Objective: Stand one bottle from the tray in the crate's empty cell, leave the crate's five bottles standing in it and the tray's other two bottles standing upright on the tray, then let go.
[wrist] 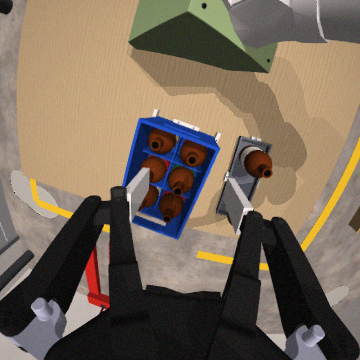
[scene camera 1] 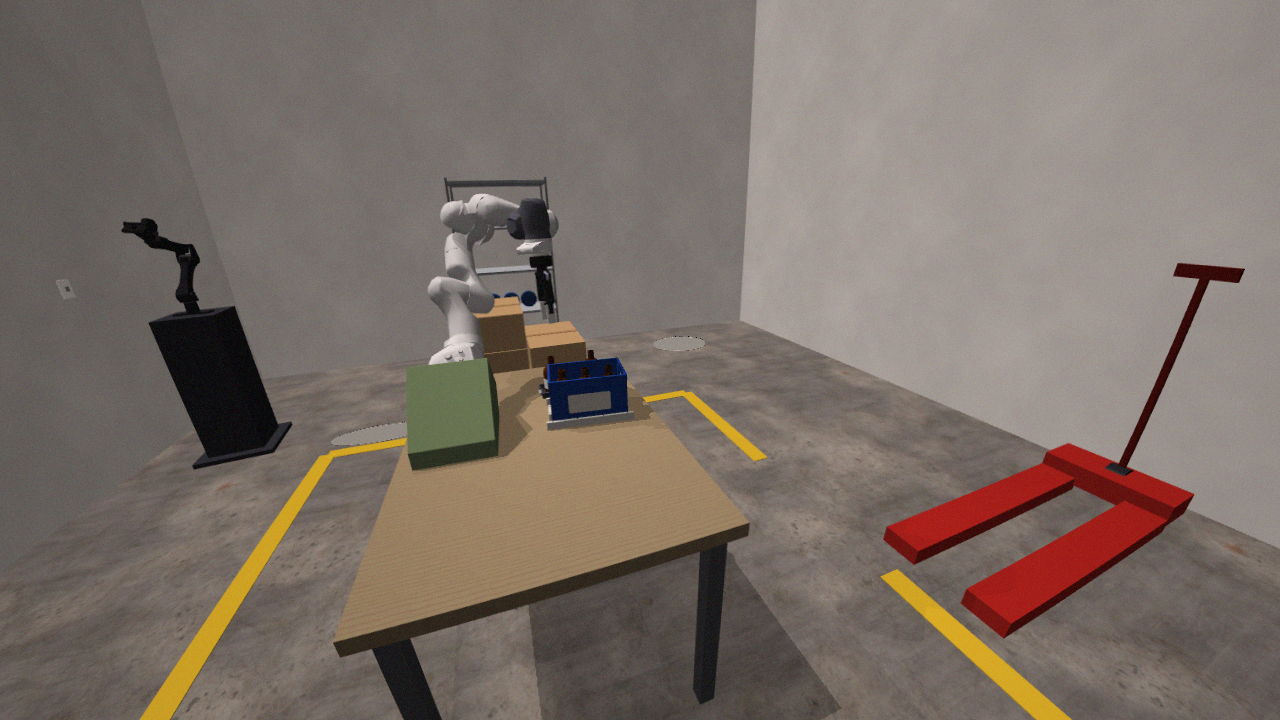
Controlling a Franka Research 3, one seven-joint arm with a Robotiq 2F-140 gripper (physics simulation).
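Observation:
The blue crate [scene camera 1: 558, 408] [wrist: 201, 186] holds six brown bottles, one in each cell; they look upright. The near-left bottle [wrist: 148, 199] in the wrist view is partly hidden by a finger. The grey tray [wrist: 242, 177] stands beside the crate. One bottle [wrist: 257, 161] with a white band stands upright at the tray's far end. Another bottle [wrist: 230, 218] at the near end is mostly hidden behind the right finger, so its pose is hard to tell. My gripper [scene camera 1: 549, 313] [wrist: 186, 183] is open and empty, raised above the crate, its fingers clear of the bottles.
A green slanted block [scene camera 1: 450, 411] [wrist: 200, 42] stands on the wooden table [scene camera 1: 554, 510] [wrist: 75, 100]. Cardboard boxes [scene camera 1: 554, 340] and a shelf rack [scene camera 1: 494, 182] are behind. A white strip [scene camera 1: 590, 420] shows along the crate's base. A red pallet jack [scene camera 1: 1074, 555] is on the floor.

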